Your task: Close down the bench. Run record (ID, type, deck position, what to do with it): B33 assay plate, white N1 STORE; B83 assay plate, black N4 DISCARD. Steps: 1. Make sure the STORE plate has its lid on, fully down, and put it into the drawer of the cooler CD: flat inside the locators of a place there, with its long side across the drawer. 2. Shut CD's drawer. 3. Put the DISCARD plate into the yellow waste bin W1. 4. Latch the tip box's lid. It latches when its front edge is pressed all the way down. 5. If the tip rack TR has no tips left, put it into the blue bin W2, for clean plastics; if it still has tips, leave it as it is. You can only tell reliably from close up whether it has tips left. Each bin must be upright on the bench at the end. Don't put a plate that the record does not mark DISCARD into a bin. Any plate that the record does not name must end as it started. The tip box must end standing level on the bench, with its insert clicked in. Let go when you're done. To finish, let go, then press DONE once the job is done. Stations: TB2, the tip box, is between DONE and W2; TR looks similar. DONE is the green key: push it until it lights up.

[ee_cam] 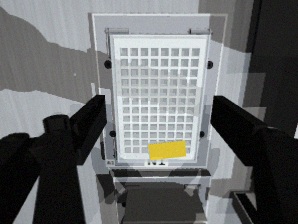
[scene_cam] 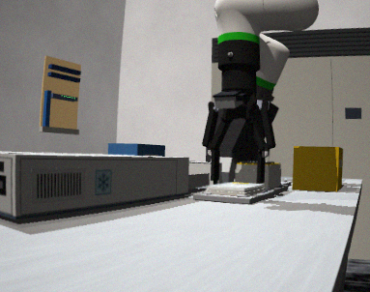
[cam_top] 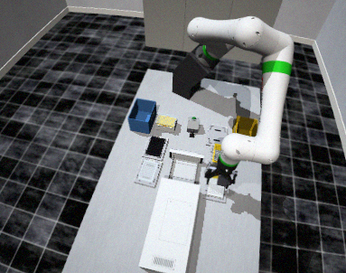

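My hand is 3 cm above the clear plate lid. The rest, counted from my hand: yellow-topped tip holder (18 cm behind, 2 cm to the right); cooler drawer (19 cm to the right, 2 cm below); white plate (4 cm below).
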